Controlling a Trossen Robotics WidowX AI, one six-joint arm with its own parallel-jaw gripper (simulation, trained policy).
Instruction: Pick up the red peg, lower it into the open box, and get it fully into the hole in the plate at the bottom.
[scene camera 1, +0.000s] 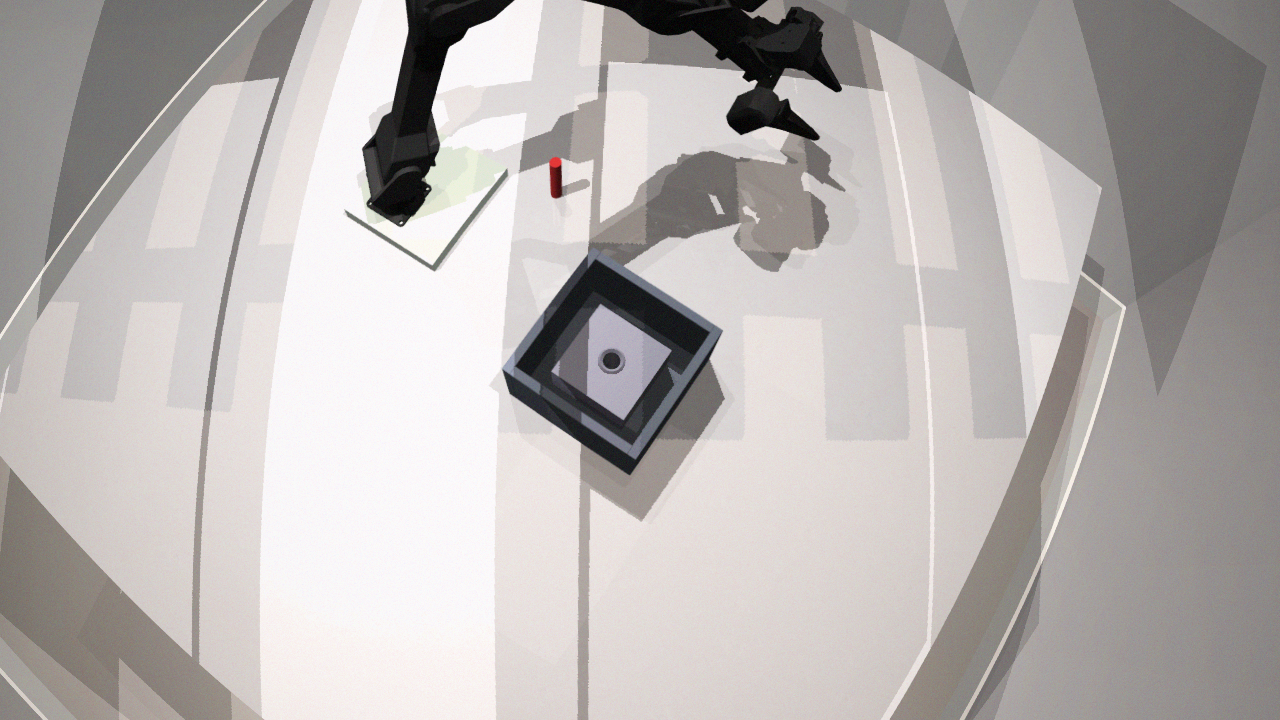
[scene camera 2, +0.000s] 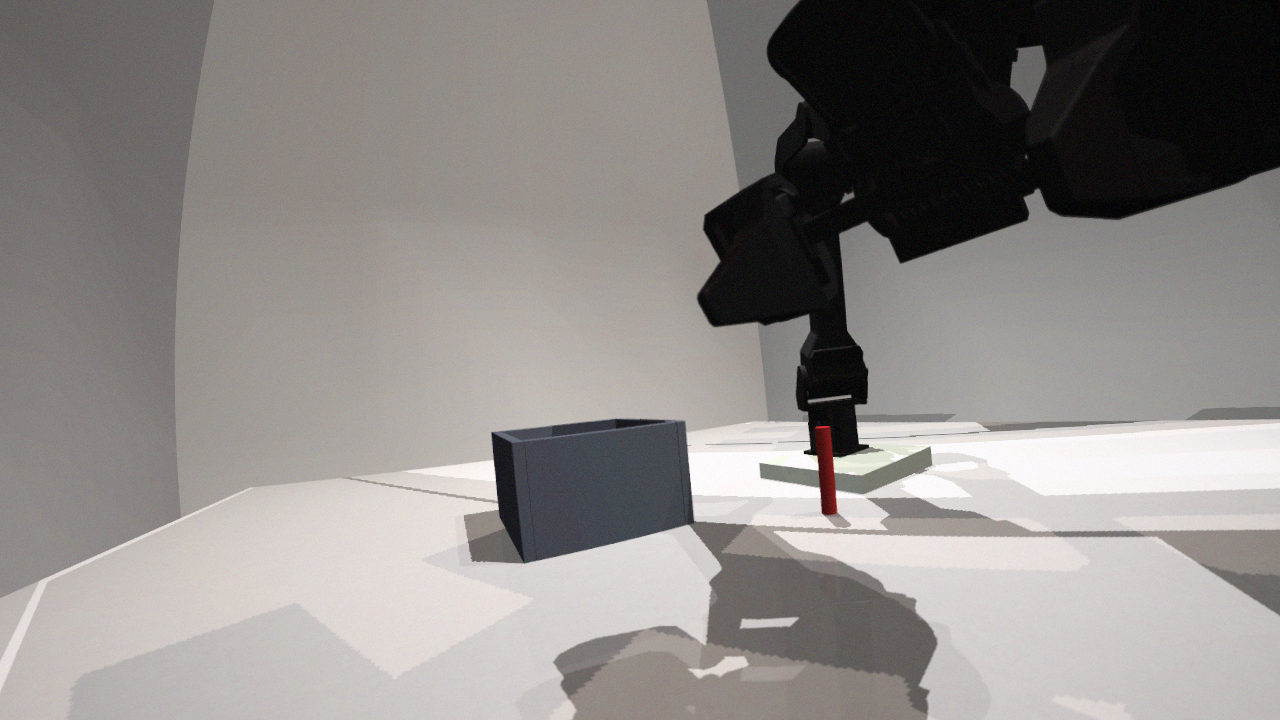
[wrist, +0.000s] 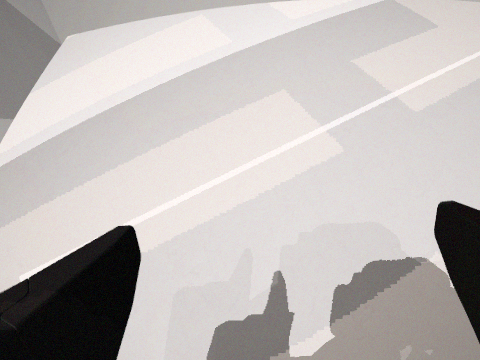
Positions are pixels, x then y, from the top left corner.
Scene:
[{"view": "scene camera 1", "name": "gripper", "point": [828, 114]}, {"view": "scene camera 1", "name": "dark box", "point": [599, 279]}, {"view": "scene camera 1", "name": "light grey plate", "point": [606, 339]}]

